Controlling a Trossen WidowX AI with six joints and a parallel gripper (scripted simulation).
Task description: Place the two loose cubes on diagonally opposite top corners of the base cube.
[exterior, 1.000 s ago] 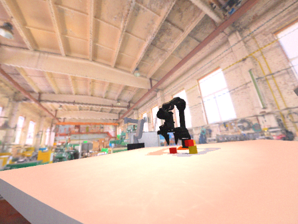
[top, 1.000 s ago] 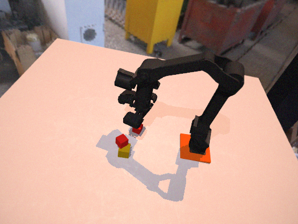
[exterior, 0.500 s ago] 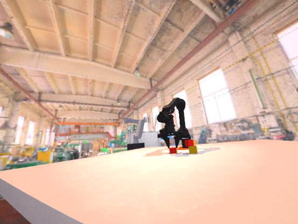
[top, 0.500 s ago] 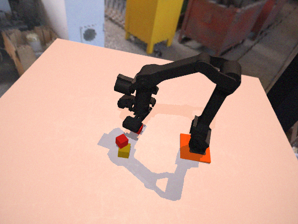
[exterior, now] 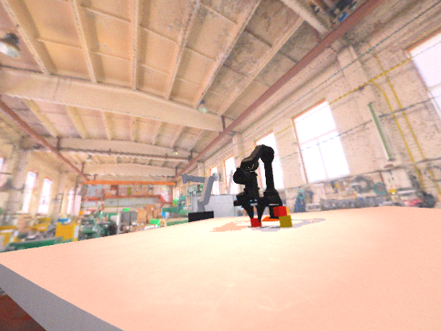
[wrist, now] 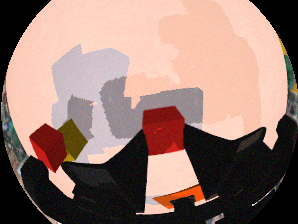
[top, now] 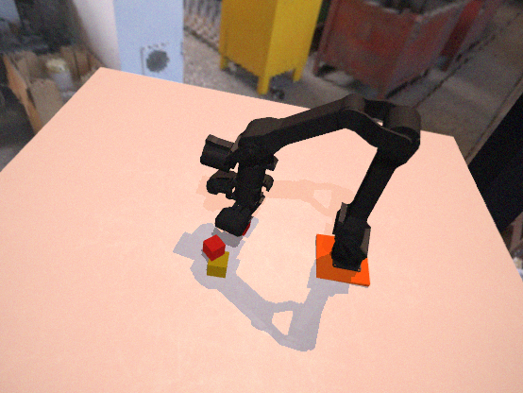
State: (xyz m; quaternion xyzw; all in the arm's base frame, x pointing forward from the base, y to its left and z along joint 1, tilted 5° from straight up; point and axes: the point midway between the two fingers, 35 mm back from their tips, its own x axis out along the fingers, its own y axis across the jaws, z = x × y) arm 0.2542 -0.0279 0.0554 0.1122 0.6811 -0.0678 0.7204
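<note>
My gripper tip is now 30 mm short of the yellow base cube and 120 mm to the right of it.
</note>
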